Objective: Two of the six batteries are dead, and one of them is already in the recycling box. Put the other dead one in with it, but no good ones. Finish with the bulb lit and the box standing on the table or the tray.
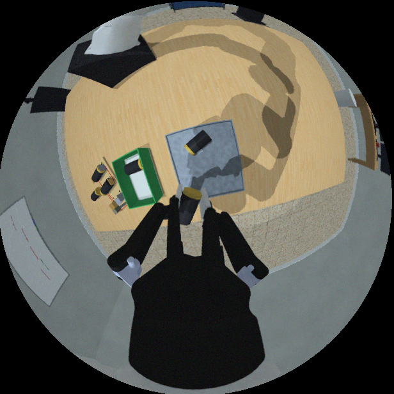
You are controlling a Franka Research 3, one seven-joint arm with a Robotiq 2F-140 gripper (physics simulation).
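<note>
My gripper (190, 192) is shut on a black battery with a gold end (188, 207), held above the near edge of the grey-blue tray (237, 172). Another black battery with a gold end (198, 142) lies on the tray. The green recycling box (157, 178) stands on the table left of the tray, with one battery (133, 167) lying inside it. Left of the box are three more batteries (98, 173) (107, 186) (96, 194), beside thin red wires and small blocks (116, 205). Whether a bulb is lit there is too small to tell.
The wooden table (115, 115) bears the box and tray. A black base (112, 62) with a white arm part (116, 37) stands at the far left. The arm's shadow falls across the table's right side and the tray. A speckled strip (295, 222) runs along the near edge.
</note>
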